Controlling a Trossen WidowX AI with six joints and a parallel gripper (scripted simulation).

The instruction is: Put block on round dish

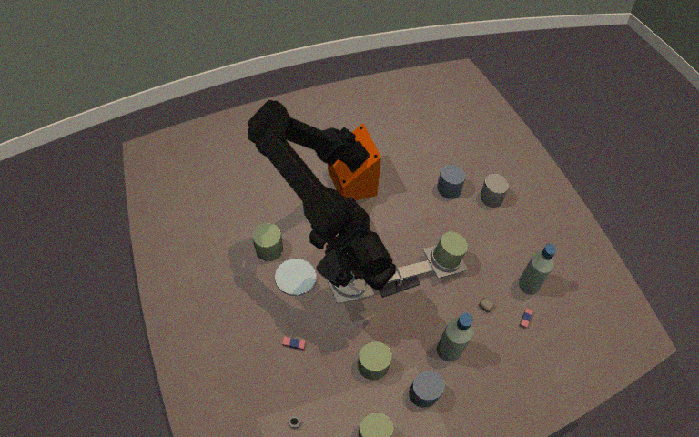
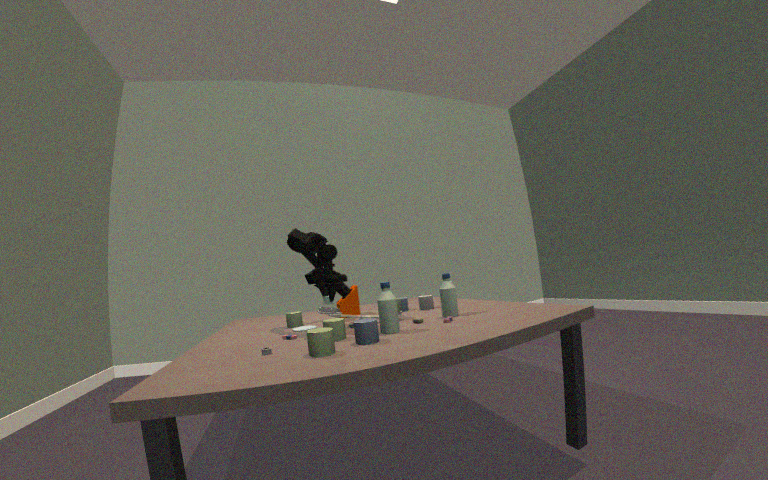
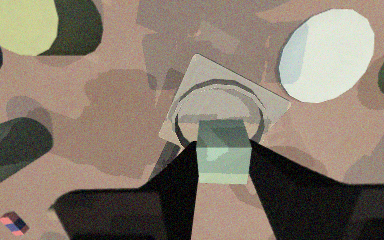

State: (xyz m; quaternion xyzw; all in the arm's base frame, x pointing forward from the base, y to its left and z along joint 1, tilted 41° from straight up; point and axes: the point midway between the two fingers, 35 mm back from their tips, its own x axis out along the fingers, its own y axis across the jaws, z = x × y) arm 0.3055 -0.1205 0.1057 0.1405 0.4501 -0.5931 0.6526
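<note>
Right now my gripper tip is 10 cm past the round dish, 10 cm to the left of it and 11 cm above it. The rest, counted from my gripper tip: balance: 1 cm ahead, 12 cm to the left, 9 cm below; then balance beam: 1 cm ahead, 12 cm to the left, 7 cm below; then green block: 1 cm above.
</note>
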